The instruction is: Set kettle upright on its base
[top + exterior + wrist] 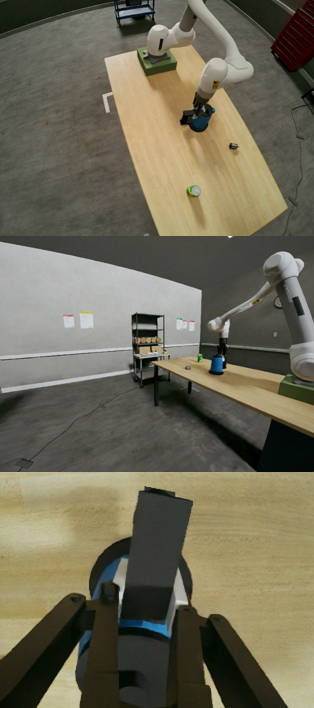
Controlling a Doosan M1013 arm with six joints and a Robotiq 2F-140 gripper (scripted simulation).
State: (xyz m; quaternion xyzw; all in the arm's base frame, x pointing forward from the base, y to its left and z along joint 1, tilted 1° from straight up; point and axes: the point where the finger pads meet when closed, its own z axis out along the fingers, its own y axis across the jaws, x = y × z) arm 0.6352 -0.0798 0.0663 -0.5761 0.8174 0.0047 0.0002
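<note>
Right now my hand is 5 cm above the blue kettle, 3 cm to the right of it and 1 cm short of it. Also, from my hand: green can 40 cm ahead, 24 cm to the right, 10 cm below; then round black base 15 cm below, 6 cm to the left, 2 cm ahead.
</note>
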